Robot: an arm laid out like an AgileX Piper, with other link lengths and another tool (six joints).
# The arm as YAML. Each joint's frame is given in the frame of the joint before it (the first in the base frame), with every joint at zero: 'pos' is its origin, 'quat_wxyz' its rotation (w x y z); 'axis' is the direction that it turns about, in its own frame. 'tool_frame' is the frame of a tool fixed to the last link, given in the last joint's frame.
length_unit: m
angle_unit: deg
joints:
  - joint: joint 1
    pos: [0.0, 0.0, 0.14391]
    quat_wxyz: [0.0, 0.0, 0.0, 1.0]
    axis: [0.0, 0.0, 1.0]
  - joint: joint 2
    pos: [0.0, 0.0, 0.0]
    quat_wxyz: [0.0, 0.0, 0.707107, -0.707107]
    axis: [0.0, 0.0, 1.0]
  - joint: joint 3
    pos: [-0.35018, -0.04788, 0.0]
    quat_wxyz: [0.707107, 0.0, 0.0, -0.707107]
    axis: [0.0, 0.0, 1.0]
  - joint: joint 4
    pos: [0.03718, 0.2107, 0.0]
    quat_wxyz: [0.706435, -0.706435, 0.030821, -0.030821]
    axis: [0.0, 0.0, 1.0]
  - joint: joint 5
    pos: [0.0, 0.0, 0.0]
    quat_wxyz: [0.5, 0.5, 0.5, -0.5]
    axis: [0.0, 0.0, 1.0]
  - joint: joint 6
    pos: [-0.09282, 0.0, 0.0]
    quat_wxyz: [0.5, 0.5, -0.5, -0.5]
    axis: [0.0, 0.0, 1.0]
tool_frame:
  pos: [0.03, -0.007, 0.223]
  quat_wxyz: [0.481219, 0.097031, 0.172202, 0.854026]
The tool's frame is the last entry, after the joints.
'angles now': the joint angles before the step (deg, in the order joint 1, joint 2, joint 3, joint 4, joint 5, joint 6). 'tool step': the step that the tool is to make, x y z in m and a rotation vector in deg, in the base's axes. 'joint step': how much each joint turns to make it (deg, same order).
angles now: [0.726 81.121 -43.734 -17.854 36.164 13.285]
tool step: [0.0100 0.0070 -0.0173 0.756 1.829 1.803]
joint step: [0.008 4.071 0.001 1.310 -2.721 -2.048]
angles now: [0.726 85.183 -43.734 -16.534 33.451 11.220]
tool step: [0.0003 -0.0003 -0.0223 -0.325 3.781 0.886]
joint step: [-0.001 4.782 0.011 -0.456 -1.114 -0.376]
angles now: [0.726 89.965 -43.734 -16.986 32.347 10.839]
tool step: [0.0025 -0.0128 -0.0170 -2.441 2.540 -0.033]
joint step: [0.006 4.278 0.008 -5.206 -1.052 4.098]
